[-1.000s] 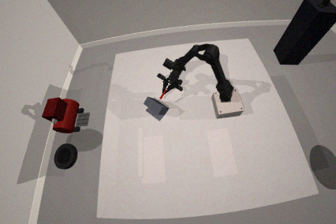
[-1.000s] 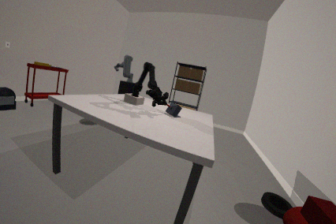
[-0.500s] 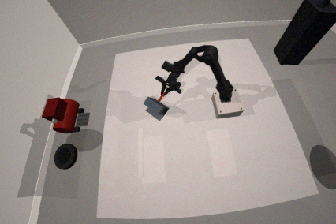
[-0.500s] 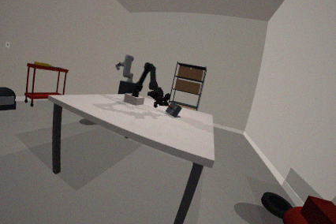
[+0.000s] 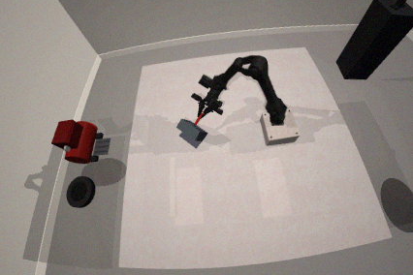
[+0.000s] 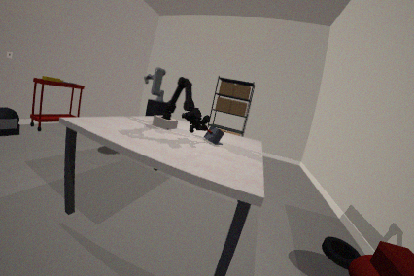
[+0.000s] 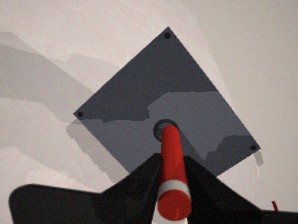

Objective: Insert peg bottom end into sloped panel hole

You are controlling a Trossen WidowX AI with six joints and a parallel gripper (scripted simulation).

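Right now the red round peg is 1 cm to the right of my gripper tip, 1 cm behind it and 1 cm above it. From my gripper tip the other things lie so: sloped panel: 6 cm to the left, 4 cm below, 4 cm ahead.
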